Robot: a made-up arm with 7 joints. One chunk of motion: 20 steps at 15 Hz.
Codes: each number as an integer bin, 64 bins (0 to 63) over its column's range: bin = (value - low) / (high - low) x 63, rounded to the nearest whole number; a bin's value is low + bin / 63 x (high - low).
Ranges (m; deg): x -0.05..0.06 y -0.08..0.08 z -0.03..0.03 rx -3..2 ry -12..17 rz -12..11
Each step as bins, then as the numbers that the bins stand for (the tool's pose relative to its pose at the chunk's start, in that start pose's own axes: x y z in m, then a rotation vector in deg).
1 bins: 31 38 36 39 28 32
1 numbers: 0.0041 0.0165 0.0043 0.10 0.89 -0.32
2 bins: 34 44 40 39 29 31
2 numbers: 0.0094 0.0317 0.0081 0.10 1.35 -0.68
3 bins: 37 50 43 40 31 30
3 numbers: 0.0146 0.0470 0.0110 0.17 2.27 -1.05
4 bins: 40 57 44 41 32 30
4 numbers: 0.0198 0.0648 0.0119 0.25 2.73 -1.05
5 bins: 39 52 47 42 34 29
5 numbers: 0.0181 0.0521 0.0148 0.33 3.65 -1.41
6 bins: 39 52 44 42 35 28
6 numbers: 0.0181 0.0521 0.0119 0.33 4.11 -1.78
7 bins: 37 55 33 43 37 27
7 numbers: 0.0146 0.0597 0.0014 0.41 5.03 -2.14
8 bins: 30 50 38 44 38 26
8 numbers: 0.0024 0.0470 0.0062 0.49 5.49 -2.51
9 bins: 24 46 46 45 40 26
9 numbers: -0.0081 0.0368 0.0138 0.57 6.41 -2.51
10 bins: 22 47 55 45 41 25
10 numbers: -0.0116 0.0394 0.0224 0.57 6.87 -2.87
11 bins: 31 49 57 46 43 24
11 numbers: 0.0041 0.0444 0.0243 0.65 7.79 -3.24
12 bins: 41 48 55 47 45 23
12 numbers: 0.0216 0.0419 0.0224 0.73 8.71 -3.60
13 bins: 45 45 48 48 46 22
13 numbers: 0.0286 0.0343 0.0157 0.81 9.17 -3.97
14 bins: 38 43 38 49 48 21
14 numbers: 0.0163 0.0292 0.0062 0.89 10.10 -4.33
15 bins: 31 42 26 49 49 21
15 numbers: 0.0041 0.0267 -0.0052 0.89 10.56 -4.33
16 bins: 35 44 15 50 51 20
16 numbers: 0.0111 0.0317 -0.0157 0.97 11.48 -4.70
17 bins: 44 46 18 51 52 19
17 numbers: 0.0268 0.0368 -0.0129 1.05 11.94 -5.06
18 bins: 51 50 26 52 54 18
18 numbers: 0.0390 0.0470 -0.0052 1.13 12.86 -5.43
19 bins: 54 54 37 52 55 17
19 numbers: 0.0443 0.0571 0.0052 1.13 13.32 -5.79
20 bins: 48 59 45 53 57 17
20 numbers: 0.0338 0.0698 0.0129 1.21 14.24 -5.79
